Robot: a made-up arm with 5 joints.
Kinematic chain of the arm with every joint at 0, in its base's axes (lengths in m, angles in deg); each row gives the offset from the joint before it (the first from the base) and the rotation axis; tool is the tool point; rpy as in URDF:
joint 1: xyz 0 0 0.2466 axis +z
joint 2: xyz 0 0 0 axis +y
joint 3: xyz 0.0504 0 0.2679 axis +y
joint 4: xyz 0.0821 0 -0.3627 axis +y
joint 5: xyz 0.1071 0 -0.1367 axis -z
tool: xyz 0 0 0 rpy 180 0 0
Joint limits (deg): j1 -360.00..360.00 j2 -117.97..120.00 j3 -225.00..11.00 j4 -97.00..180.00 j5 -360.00..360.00
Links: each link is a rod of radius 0.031 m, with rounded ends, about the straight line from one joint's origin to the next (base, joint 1, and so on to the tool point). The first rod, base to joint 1, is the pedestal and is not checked.
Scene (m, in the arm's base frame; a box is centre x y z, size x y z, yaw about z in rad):
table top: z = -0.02
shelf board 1: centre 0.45 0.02 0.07 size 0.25 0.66 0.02 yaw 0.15
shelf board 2: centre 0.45 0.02 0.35 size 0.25 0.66 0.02 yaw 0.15
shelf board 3: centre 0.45 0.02 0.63 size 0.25 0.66 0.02 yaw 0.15
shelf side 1: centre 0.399 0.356 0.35 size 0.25 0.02 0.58 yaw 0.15
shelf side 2: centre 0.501 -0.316 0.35 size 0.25 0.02 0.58 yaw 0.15
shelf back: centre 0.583 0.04 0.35 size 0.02 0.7 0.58 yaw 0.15
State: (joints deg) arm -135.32 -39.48 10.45 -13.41 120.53
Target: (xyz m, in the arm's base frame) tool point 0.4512 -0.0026 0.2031
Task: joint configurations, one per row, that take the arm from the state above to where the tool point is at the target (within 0.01 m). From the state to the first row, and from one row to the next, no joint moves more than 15 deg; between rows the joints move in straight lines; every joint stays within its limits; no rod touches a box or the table.
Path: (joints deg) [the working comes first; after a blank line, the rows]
Joints at the target: -0.33 -4.59 -25.78 -7.17 120.53
Straight joint move there: clear.

1: -121.82 -35.99 6.83 -12.79 120.53
2: -108.32 -32.50 3.20 -12.16 120.53
3: -94.82 -29.01 -0.42 -11.54 120.53
4: -81.32 -25.52 -4.04 -10.92 120.53
5: -67.83 -22.03 -7.66 -10.29 120.53
6: -54.33 -18.55 -11.29 -9.67 120.53
7: -40.83 -15.06 -14.91 -9.04 120.53
8: -27.33 -11.57 -18.53 -8.42 120.53
9: -13.83 -8.08 -22.15 -7.80 120.53
10: -0.33 -4.59 -25.78 -7.17 120.53

